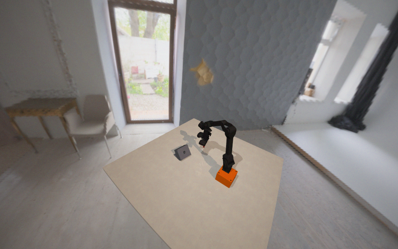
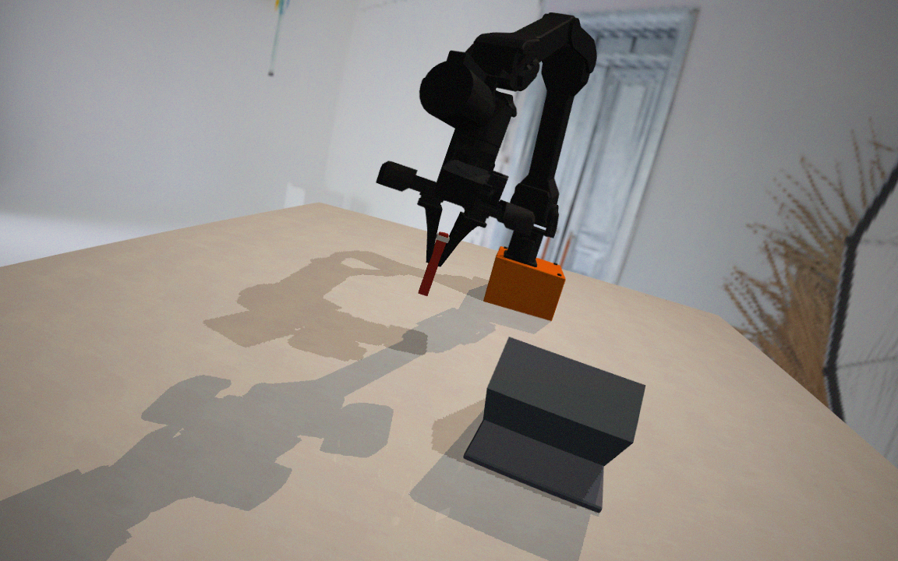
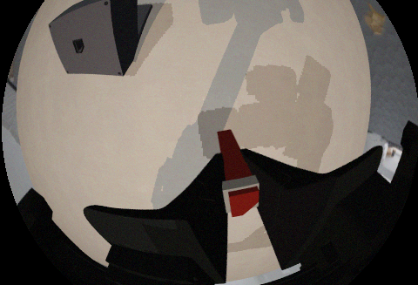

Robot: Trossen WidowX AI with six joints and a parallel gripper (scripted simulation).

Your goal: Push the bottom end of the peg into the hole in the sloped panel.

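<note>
Right now the sloped dark grey panel is 13 cm ahead of my gripper tip, 17 cm to the left of it and 7 cm below it. Also, from my gripper tip: red peg: 2 cm above.
</note>
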